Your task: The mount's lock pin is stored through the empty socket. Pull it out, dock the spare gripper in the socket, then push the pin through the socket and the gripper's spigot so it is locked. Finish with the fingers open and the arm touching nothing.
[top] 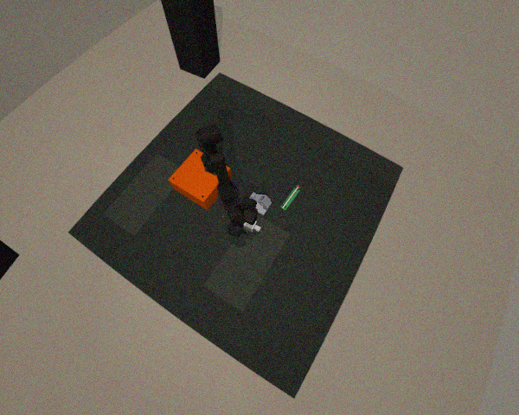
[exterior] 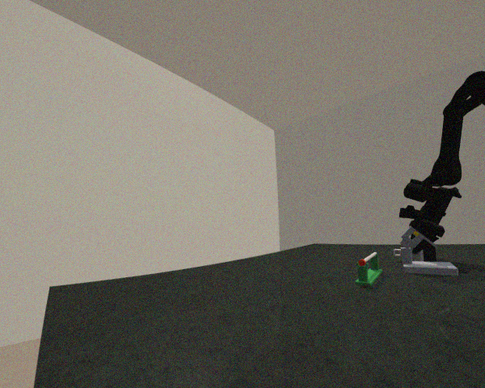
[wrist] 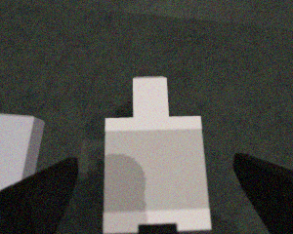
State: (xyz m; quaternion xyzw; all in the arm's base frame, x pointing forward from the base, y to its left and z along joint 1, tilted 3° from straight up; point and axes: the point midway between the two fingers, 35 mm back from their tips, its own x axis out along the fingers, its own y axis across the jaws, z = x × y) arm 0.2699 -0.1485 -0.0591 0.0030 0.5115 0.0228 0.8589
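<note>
Now: the spare gripper 10 mm behind my gripper tip. The rest, counted from my gripper tip: green stand: 230 mm to the left, 110 mm ahead, 10 mm below; then grey mount: 130 mm to the left, 20 mm above.
</note>
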